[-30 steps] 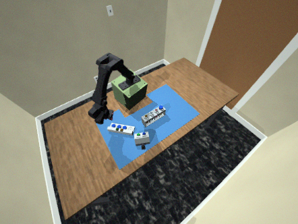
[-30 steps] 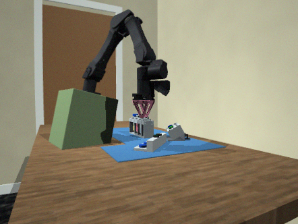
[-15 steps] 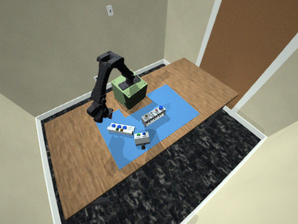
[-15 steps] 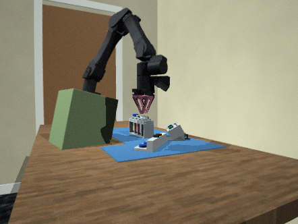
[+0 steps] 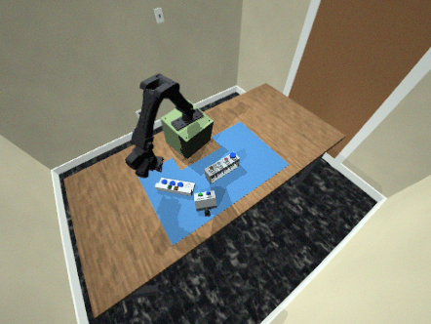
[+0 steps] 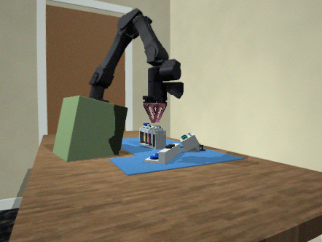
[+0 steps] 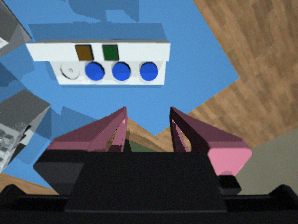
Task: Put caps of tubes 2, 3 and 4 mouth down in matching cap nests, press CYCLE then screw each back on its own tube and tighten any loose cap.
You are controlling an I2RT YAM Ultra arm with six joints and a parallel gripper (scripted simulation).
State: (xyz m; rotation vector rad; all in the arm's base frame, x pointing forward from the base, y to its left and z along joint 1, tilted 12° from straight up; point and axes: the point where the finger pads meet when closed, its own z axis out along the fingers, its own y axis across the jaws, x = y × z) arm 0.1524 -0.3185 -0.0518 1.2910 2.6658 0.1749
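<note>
Now: hand 230 mm short of the green key, 110 mm to the right of it and 90 mm above it. Also, from my hand: blue cycle key: 250 mm ahead, 150 mm to the left, 90 mm below; then key box: 260 mm ahead, 130 mm to the left, 110 mm below.
</note>
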